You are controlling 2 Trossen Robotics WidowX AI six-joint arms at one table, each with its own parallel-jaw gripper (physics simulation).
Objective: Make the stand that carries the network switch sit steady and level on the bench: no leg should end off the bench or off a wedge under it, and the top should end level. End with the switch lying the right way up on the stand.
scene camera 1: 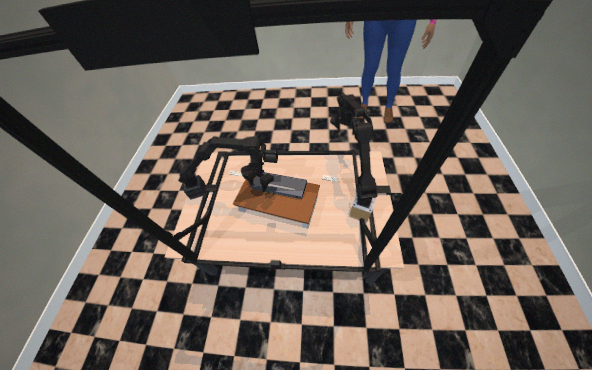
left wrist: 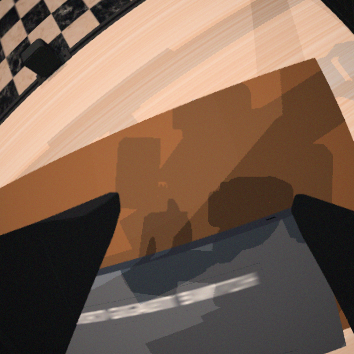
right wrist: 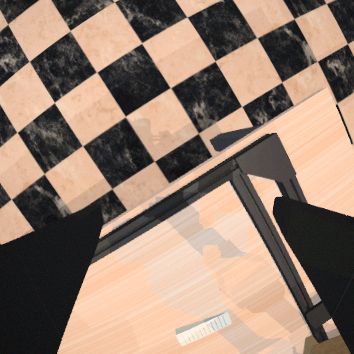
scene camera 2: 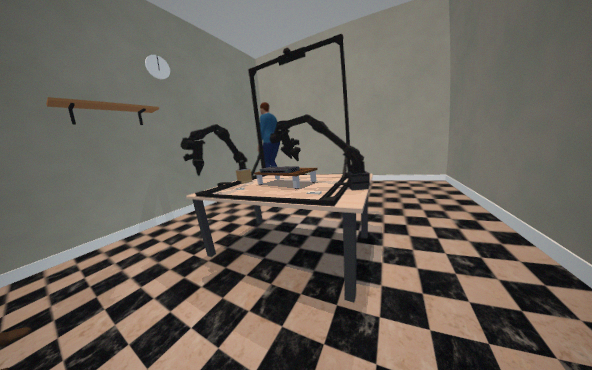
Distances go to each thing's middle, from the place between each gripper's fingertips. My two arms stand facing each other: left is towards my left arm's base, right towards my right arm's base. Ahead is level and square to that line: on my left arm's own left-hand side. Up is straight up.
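My left hand is 60 mm above the dark grey network switch [scene camera 1: 288,186], 80 mm short of it and 90 mm to the left of it. There's a brown stand [scene camera 1: 300,210] too, and counted from my left hand it's 120 mm below, 20 mm ahead and 90 mm to the right.
My right gripper, which I can see, is 40 mm above the dark grey network switch, 410 mm past it and 330 mm to the right of it. The brown stand, counted from my right hand, is 110 mm below, 470 mm behind and 340 mm to the left.
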